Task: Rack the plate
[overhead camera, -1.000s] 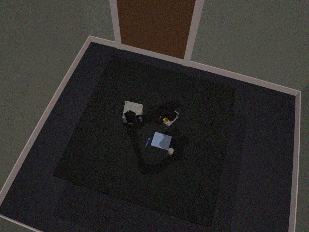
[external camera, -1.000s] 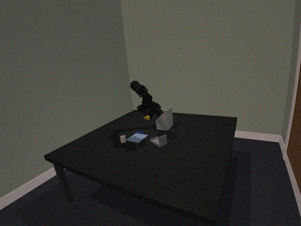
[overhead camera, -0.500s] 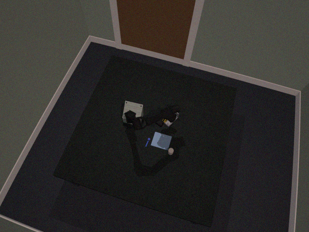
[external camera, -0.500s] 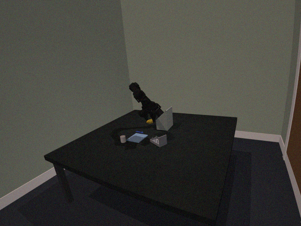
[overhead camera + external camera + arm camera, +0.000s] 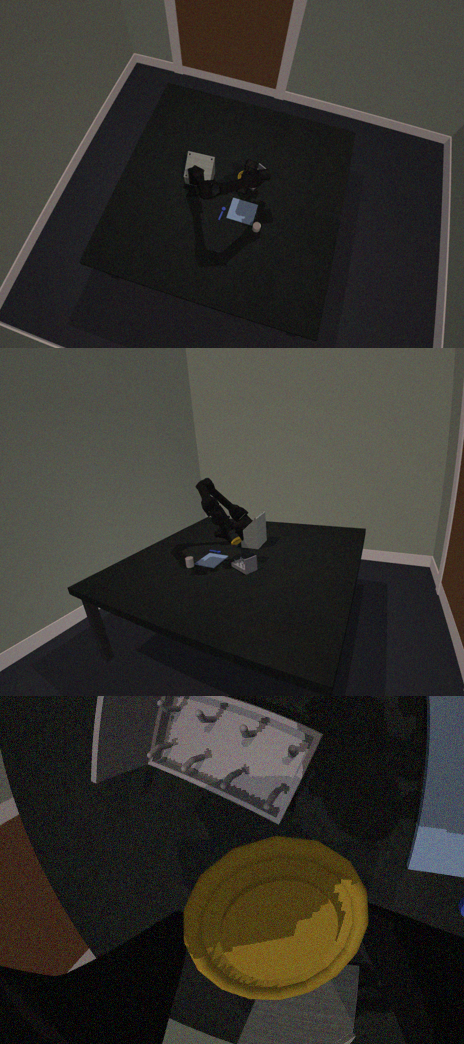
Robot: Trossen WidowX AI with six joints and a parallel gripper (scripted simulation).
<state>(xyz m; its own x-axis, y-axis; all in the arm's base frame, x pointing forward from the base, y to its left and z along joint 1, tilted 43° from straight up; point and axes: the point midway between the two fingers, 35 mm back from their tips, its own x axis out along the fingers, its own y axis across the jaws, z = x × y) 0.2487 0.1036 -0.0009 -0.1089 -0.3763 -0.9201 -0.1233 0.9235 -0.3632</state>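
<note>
Right now my gripper tip is 5 cm short of the grey dish rack, 7 cm to the right of it and 9 cm above it. The rest, counted from my gripper tip: yellow plate 1 cm above; then light blue mat 6 cm ahead, 15 cm to the right, 11 cm below; then white cup 17 cm ahead, 21 cm to the right, 9 cm below.
</note>
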